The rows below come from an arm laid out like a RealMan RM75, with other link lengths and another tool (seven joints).
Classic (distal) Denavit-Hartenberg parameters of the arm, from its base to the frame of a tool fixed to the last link. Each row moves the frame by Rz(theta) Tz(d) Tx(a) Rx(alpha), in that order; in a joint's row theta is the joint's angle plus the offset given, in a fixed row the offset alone. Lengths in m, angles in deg.
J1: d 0.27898  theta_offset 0  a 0  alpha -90
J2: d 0  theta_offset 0  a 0  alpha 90
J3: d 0.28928  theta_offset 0  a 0  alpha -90
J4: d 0  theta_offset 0  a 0  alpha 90
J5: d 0.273  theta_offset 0  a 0  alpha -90
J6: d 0  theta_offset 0  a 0  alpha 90
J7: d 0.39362  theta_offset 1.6  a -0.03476  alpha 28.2
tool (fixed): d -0.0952  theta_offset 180  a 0  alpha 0
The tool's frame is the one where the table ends.
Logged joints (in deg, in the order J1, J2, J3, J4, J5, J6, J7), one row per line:
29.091, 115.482, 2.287, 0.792, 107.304, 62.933, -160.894
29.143, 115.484, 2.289, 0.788, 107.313, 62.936, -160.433
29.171, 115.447, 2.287, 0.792, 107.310, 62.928, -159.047
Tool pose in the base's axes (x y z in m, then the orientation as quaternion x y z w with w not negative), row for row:
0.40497, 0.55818, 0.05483, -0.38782, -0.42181, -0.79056, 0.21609
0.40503, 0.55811, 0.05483, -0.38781, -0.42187, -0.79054, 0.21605
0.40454, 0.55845, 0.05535, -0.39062, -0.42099, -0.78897, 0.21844
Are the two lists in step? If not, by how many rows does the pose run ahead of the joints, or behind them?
The pose runs 1 row behind the joints: the pose in row i belongs to the joints in row i - 1.
